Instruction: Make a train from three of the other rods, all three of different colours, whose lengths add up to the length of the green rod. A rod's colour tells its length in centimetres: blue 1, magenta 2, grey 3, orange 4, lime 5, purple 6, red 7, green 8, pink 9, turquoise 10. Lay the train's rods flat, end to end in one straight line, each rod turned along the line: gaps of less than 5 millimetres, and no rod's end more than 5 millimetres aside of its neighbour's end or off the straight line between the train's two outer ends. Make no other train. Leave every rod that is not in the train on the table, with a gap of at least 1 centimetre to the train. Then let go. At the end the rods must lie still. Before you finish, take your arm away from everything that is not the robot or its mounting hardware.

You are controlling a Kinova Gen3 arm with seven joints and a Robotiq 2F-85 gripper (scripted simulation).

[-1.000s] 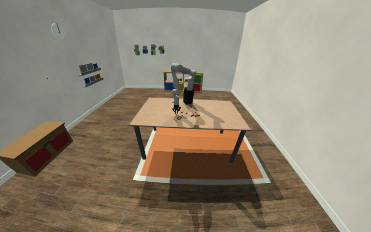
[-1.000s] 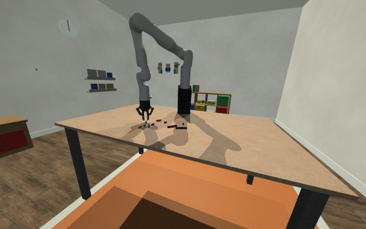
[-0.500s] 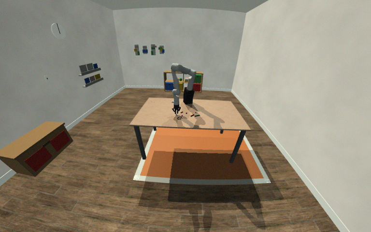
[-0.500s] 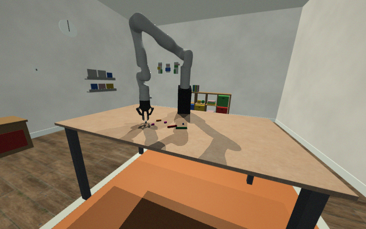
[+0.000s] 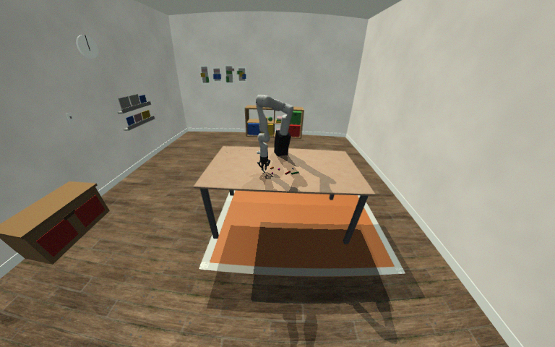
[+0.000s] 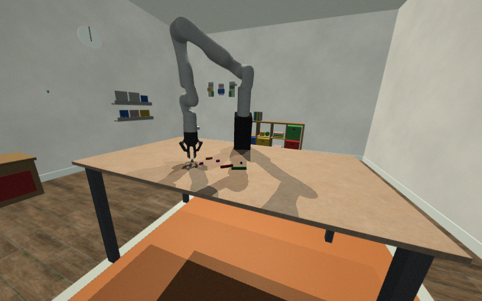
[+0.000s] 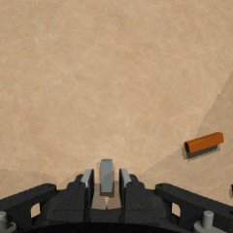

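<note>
My gripper is now 30 mm above the grey rod. Round my hand: red rod (10 mm ahead, 230 mm to the left, 30 mm below); then blue rod (70 mm behind, 280 mm to the left, 30 mm below); then orange rod (70 mm behind, 70 mm to the left, 30 mm below).
</note>
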